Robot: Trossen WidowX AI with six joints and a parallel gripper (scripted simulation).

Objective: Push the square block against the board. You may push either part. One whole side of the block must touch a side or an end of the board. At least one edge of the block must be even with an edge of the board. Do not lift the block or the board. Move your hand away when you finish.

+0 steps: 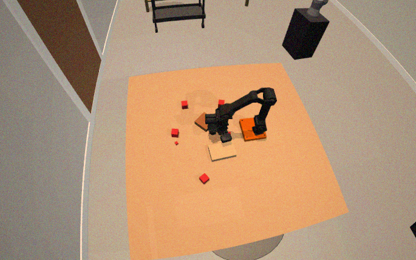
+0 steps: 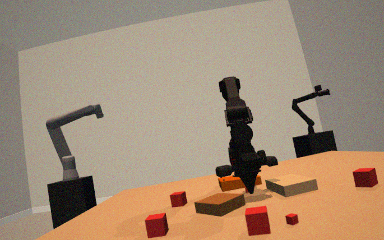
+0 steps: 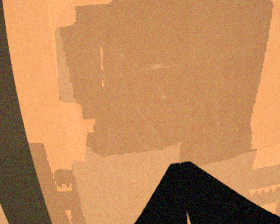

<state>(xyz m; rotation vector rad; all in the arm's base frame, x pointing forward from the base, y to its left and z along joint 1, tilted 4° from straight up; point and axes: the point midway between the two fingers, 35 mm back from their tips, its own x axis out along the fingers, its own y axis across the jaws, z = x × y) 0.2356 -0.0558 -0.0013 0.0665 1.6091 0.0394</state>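
Now: gripper tip 60 mm short of the brown square block, 120 mm to the left of it and 10 mm below it. The rest, counted from my gripper tip: pale tan board: 30 mm ahead, 110 mm to the left, 10 mm above.
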